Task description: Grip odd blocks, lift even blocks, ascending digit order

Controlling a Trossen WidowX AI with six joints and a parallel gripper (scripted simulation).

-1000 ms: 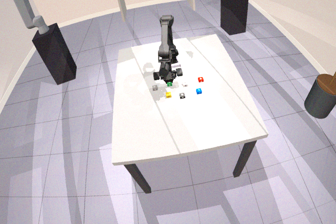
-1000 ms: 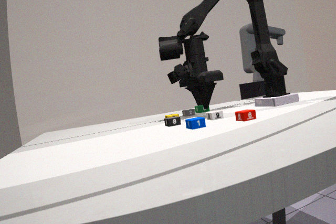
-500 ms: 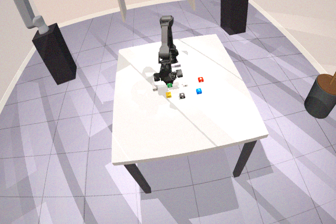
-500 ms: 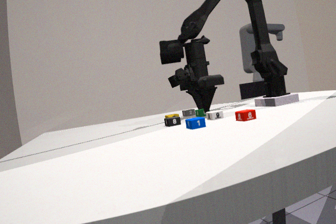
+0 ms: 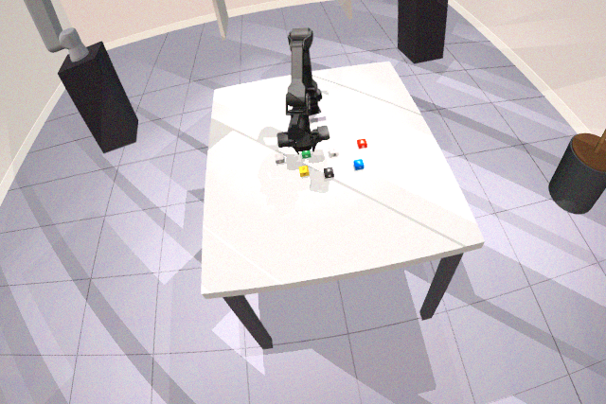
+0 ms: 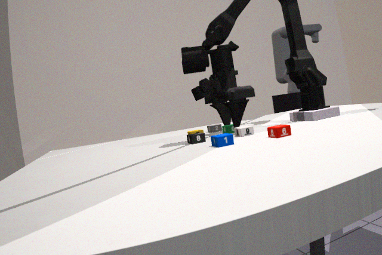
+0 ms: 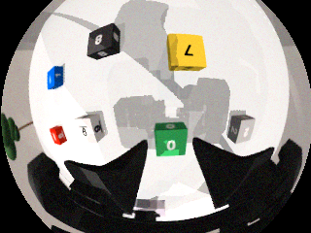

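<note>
The green block lies right at my gripper tip. Round my gripper tip: grey block 1 cm behind, 10 cm to the right; then yellow block 9 cm ahead, 3 cm to the right; then white-grey block 4 cm ahead, 10 cm to the left.
</note>
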